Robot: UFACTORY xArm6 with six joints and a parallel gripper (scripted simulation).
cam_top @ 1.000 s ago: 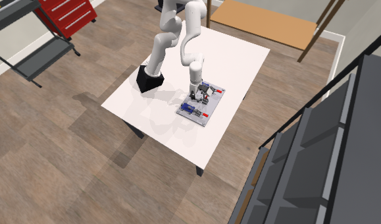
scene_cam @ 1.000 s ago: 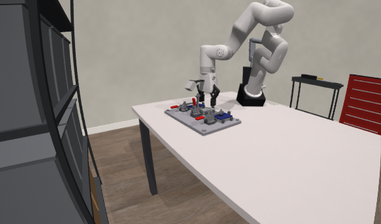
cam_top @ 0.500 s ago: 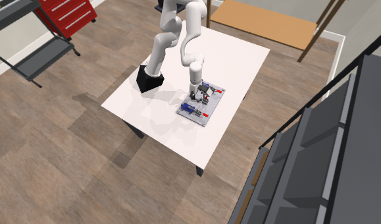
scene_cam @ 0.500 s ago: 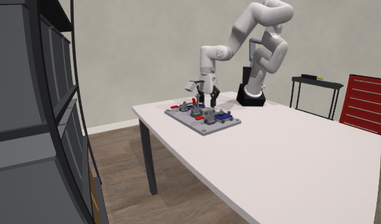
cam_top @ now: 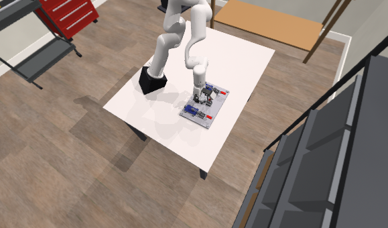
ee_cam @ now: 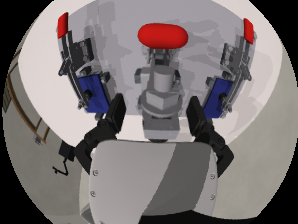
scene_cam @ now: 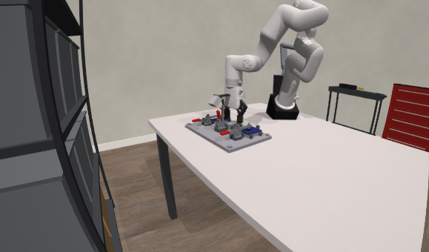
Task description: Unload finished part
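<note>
Right now the grey finished part is 10 mm behind my hand and 30 mm below it. From my hand the other things lie so: blue blank 30 mm behind, 100 mm to the left, 30 mm below; grey fixture plate 40 mm ahead, 10 mm to the left, 50 mm below.
</note>
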